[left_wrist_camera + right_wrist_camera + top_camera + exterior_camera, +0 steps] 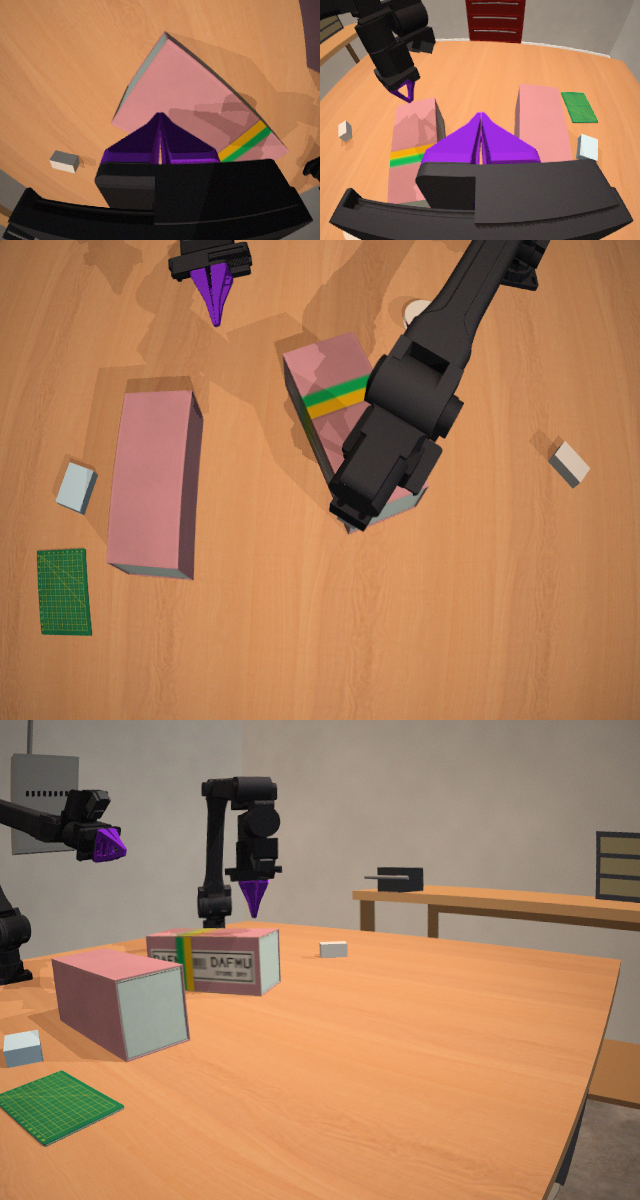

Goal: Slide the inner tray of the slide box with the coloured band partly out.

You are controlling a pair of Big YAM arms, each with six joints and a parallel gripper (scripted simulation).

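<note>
The banded slide box is 24 cm below my right hand, 18 cm to the left of it and 2 cm ahead of it. Also, from my right hand: pale blue block: 28 cm below, 25 cm to the right, 18 cm ahead; pink slide box: 24 cm below, 16 cm ahead, 9 cm to the right; round spool: 28 cm to the left, 28 cm below, 23 cm behind.
The banded slide box lies 9 cm behind my left hand, 5 cm to the right of it and 10 cm below it. Also, from my left hand: pink slide box 5 cm ahead, 32 cm to the right, 10 cm below; round spool 34 cm behind, 5 cm to the left, 14 cm below; beige block 12 cm behind, 33 cm to the left, 13 cm below.
</note>
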